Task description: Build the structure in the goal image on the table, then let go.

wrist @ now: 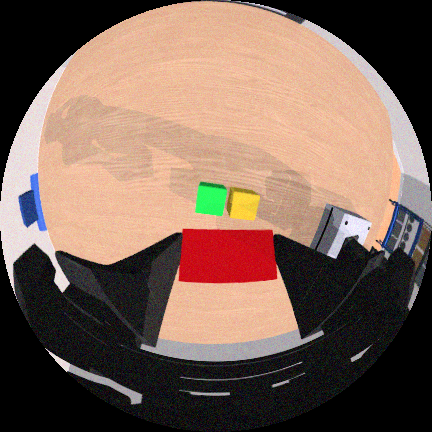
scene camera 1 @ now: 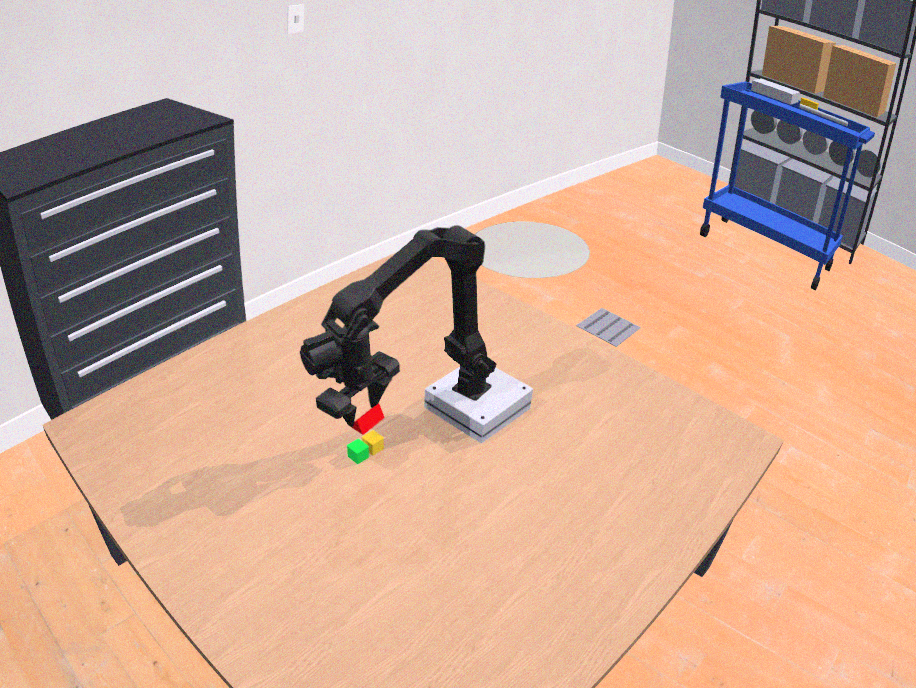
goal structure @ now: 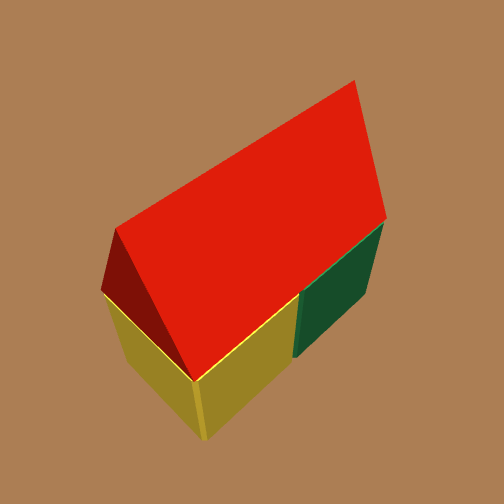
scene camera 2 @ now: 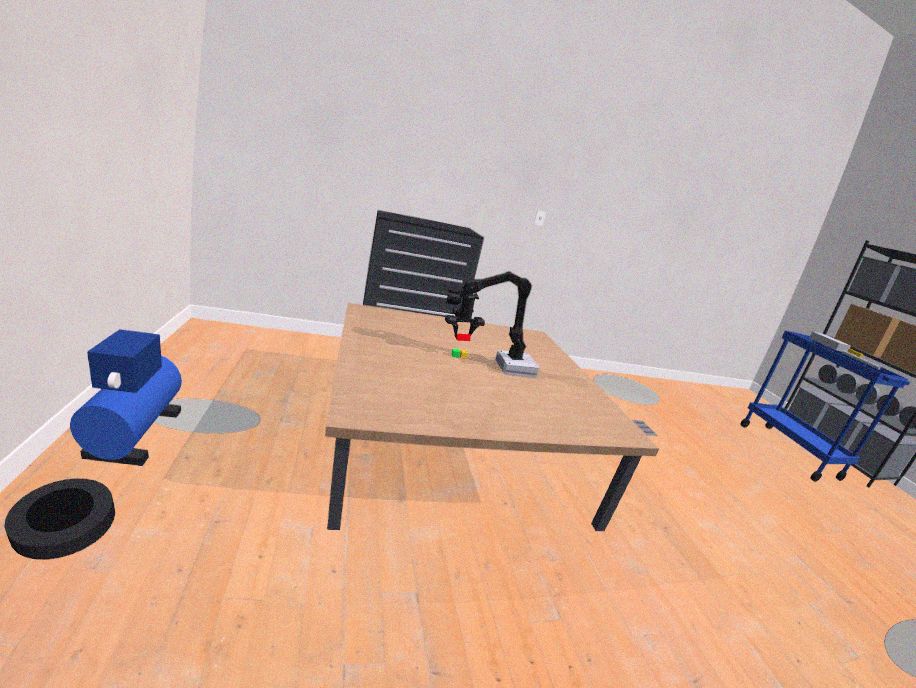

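Where they show: gripper, fingertip midpoint: (wrist: 228, 239) (scene camera 1: 362, 417) (scene camera 2: 462, 337); arm's base, origin of the base link: (wrist: 346, 249) (scene camera 1: 471, 388) (scene camera 2: 515, 357).
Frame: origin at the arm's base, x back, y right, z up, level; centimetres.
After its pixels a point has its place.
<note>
A green cube (scene camera 1: 358, 451) @[x -29.6, y 7.3, z -2.3 cm] (scene camera 2: 456, 353) @[x -28.6, y 6.9, z -3.4 cm] (wrist: 211, 199) @[x -28.2, y 8.8, z -2.3 cm] and a yellow cube (scene camera 1: 374, 442) @[x -25.3, y 6.6, z -2.3 cm] (scene camera 2: 464, 354) @[x -24.6, y 6.3, z -3.3 cm] (wrist: 244, 204) @[x -24.3, y 8.2, z -2.3 cm] sit side by side on the table (scene camera 1: 473, 562) @[x -37.2, y -26.3, z -5.6 cm] (scene camera 2: 444, 407) @[x -48.3, y -39.8, z -5.6 cm] (wrist: 215, 75) @[x -28.0, y 26.9, z -5.5 cm]. A narrow gap shows between them in the wrist view. My gripper (scene camera 1: 365, 416) @[x -27.2, y 8.1, z 5.0 cm] (scene camera 2: 463, 335) @[x -27.2, y 8.1, z 5.0 cm] (wrist: 228, 239) @[x -27.2, y 8.1, z 5.0 cm] is shut on a red block (scene camera 1: 369, 418) @[x -27.6, y 5.8, z 6.2 cm] (scene camera 2: 463, 336) @[x -27.6, y 5.8, z 6.3 cm] (wrist: 227, 265) @[x -27.4, y 7.0, z 6.5 cm], a wider piece that spans the space between the fingertips. It holds the block above the table, close to the two cubes. The block's underside is hidden.
The arm's light grey base (scene camera 1: 478, 403) @[x -3.5, y -4.1, z -0.1 cm] (scene camera 2: 516, 362) @[x -2.4, y -6.3, z 0.0 cm] (wrist: 350, 227) @[x -2.3, y 5.2, z -0.1 cm] stands on the table near the cubes. A dark drawer cabinet (scene camera 1: 140, 244) (scene camera 2: 425, 262) stands beyond the table. A blue cart (scene camera 1: 773, 225) (scene camera 2: 803, 436) and a blue compressor (scene camera 2: 122, 407) stand on the floor away from it.
</note>
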